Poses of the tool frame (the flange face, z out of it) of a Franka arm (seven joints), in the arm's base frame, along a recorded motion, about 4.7 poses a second.
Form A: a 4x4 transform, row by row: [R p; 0 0 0 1], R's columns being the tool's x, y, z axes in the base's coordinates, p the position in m. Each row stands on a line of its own.
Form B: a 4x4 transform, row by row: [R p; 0 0 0 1], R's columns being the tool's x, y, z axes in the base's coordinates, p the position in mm. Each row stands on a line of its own. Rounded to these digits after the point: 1 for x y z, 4 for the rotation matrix.
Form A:
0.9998 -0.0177 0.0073 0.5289
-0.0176 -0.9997 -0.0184 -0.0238
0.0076 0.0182 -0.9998 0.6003
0 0 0 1
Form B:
0.9998 -0.0177 0.0073 528.9
-0.0176 -0.9997 -0.0184 -23.8
0.0076 0.0182 -0.9998 600.3
0 0 0 1

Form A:
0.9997 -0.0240 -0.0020 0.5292
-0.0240 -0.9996 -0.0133 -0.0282
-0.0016 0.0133 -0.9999 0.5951
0 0 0 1
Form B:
0.9997 -0.0240 -0.0020 529.2
-0.0240 -0.9996 -0.0133 -28.2
-0.0016 0.0133 -0.9999 595.1
0 0 0 1

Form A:
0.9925 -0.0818 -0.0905 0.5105
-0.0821 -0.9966 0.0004 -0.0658
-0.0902 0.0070 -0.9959 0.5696
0 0 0 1
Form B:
0.9925 -0.0818 -0.0905 510.5
-0.0821 -0.9966 0.0004 -65.8
-0.0902 0.0070 -0.9959 569.6
0 0 0 1

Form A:
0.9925 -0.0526 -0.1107 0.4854
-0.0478 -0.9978 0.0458 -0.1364
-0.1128 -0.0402 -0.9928 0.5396
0 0 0 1
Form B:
0.9925 -0.0526 -0.1107 485.4
-0.0478 -0.9978 0.0458 -136.4
-0.1128 -0.0402 -0.9928 539.6
0 0 0 1

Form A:
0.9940 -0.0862 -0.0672 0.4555
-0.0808 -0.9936 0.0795 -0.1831
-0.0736 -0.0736 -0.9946 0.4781
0 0 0 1
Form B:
0.9940 -0.0862 -0.0672 455.5
-0.0808 -0.9936 0.0795 -183.1
-0.0736 -0.0736 -0.9946 478.1
0 0 0 1

